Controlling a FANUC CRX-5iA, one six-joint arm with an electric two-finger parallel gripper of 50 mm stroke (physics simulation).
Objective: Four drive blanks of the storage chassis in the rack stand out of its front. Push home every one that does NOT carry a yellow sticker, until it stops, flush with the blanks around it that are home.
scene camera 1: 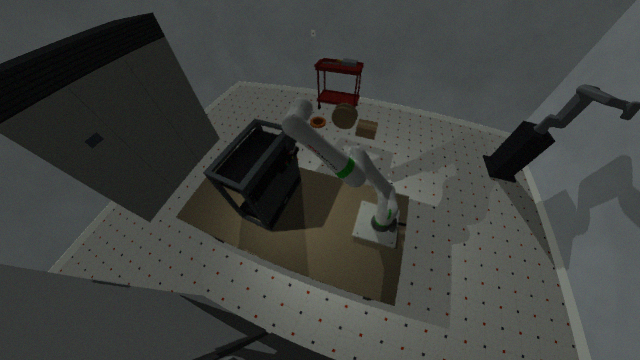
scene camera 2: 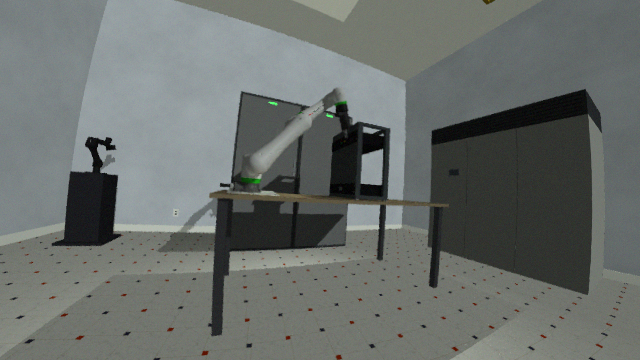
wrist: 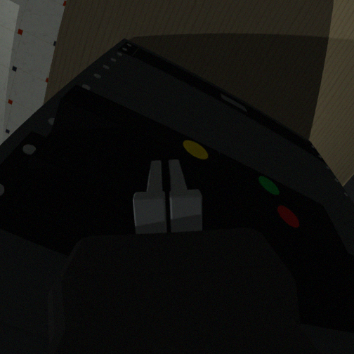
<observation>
rack: scene camera 1; scene camera 2; wrist 79, 158
same spot on rack: [scene camera 1: 260, 169] = [scene camera 2: 339, 134]
</observation>
